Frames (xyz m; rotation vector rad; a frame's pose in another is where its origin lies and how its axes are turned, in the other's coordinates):
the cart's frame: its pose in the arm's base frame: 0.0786 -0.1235 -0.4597 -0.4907 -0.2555 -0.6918
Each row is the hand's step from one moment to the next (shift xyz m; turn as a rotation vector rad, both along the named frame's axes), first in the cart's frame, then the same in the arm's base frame.
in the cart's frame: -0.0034 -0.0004 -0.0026 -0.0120 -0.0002 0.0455
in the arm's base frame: -0.0026 0.0003 -0.0034 -0.0120 0.0297 0.0345
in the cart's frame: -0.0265 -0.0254 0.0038 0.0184 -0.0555 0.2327
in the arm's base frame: -0.0369 -0.0004 0.0019 -0.0381 0.0722 0.2256
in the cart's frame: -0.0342 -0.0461 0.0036 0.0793 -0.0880 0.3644
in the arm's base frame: -0.0563 -0.0101 0.0060 -0.0228 0.0848 0.3730
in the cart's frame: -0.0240 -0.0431 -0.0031 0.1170 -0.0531 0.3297
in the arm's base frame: -0.0463 -0.0171 0.0031 0.0307 0.0696 0.3456
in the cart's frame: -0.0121 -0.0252 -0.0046 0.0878 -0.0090 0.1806
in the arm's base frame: -0.0254 -0.0125 0.0002 0.0478 0.0385 0.1914
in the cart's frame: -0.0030 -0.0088 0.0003 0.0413 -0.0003 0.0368
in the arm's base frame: -0.0081 -0.0040 0.0022 0.0282 -0.0039 0.0474
